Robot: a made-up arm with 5 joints. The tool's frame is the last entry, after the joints.
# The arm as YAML. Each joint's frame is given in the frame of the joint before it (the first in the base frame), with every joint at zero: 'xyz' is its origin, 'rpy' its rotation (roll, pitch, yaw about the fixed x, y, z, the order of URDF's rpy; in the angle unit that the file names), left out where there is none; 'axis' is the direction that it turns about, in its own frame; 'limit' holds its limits. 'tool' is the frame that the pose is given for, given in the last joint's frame.
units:
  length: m
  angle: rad
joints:
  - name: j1
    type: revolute
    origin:
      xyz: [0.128, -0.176, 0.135]
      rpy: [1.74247, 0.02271, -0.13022]
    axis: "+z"
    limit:
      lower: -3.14
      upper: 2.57
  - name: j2
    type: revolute
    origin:
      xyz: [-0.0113, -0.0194, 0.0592]
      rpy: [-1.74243, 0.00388, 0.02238]
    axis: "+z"
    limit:
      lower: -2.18
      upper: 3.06
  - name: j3
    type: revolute
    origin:
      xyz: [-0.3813, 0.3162, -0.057]
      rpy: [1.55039, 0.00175, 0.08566]
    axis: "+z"
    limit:
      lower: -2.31
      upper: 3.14
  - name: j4
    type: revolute
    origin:
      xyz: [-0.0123, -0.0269, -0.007]
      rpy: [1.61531, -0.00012, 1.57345]
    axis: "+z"
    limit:
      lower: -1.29
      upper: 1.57
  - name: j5
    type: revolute
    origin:
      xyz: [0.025, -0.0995, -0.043]
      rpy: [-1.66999, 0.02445, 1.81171]
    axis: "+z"
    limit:
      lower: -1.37
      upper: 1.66
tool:
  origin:
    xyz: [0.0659, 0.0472, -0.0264]
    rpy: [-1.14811, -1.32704, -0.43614]
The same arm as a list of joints. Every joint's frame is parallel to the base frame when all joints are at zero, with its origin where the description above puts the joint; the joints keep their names.
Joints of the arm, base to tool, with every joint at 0 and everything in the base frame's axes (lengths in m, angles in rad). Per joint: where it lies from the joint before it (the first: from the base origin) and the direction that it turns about. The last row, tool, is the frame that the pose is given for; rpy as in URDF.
j1: xyz 0.1280 -0.1760 0.1350 axis -0.131794 -0.976453 -0.170792
j2: xyz -0.0190 -0.0530 -0.0290 axis +z
j3: xyz -0.3370 0.3630 -0.0570 axis -0.0445 -0.998801 0.0204
j4: xyz -0.0120 0.0070 -0.0270 axis +x
j5: xyz -0.0430 0.1000 0.0230 axis -0.099004 0.220109 -0.970438
tool: xyz -0.0460 -0.0700 0.0160 rpy -3.1416 1.5708 0.0000
Joint limits (rad, base to tool): -3.1400..2.5700 -2.1800..3.0600 -2.3100..3.1400 -1.2900..1.5700 -1.3700..1.6600

